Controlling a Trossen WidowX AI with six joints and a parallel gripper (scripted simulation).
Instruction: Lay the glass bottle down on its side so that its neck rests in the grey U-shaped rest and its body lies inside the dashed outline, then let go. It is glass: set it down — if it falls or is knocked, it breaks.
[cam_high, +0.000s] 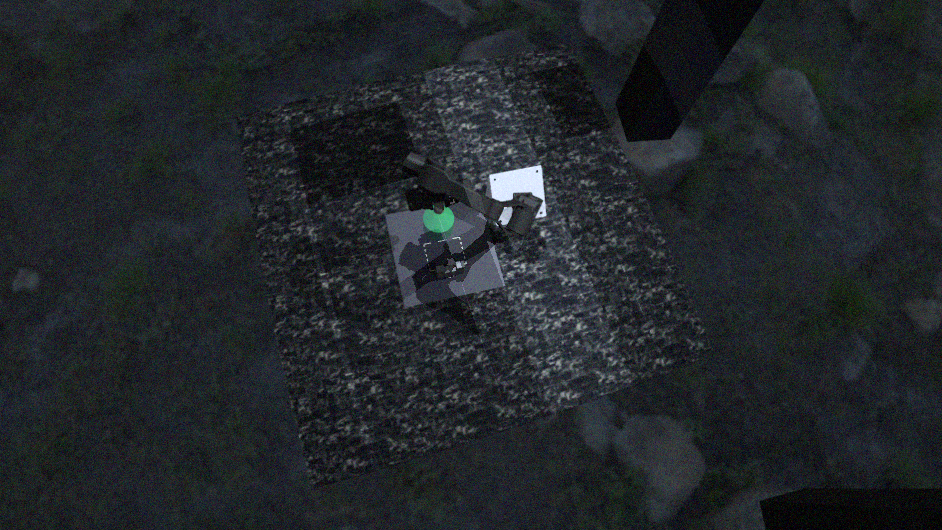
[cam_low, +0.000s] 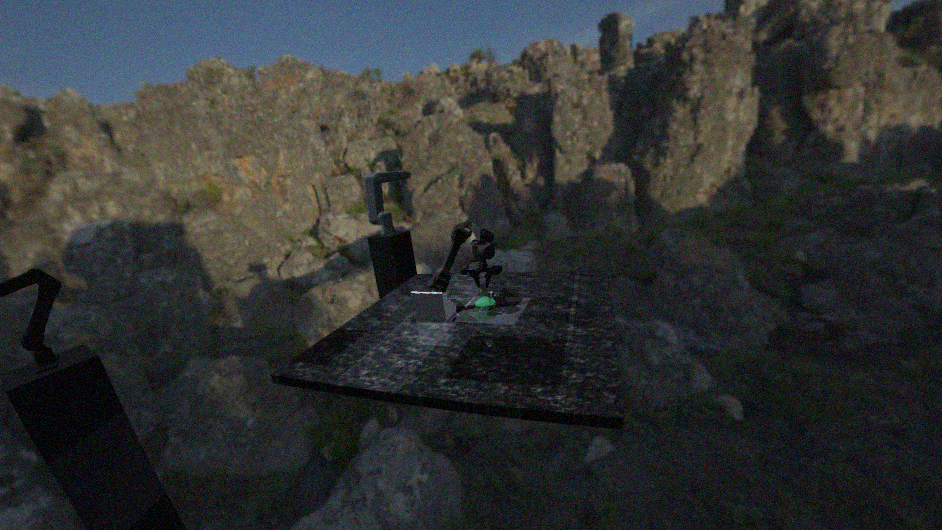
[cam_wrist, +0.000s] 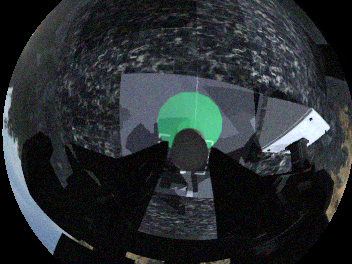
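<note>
My gripper tip is 140 mm above the grey mat, 80 mm to the right of it and 10 mm past it. From my gripper tip the other things lie so: green glass bottle 50 mm below.
</note>
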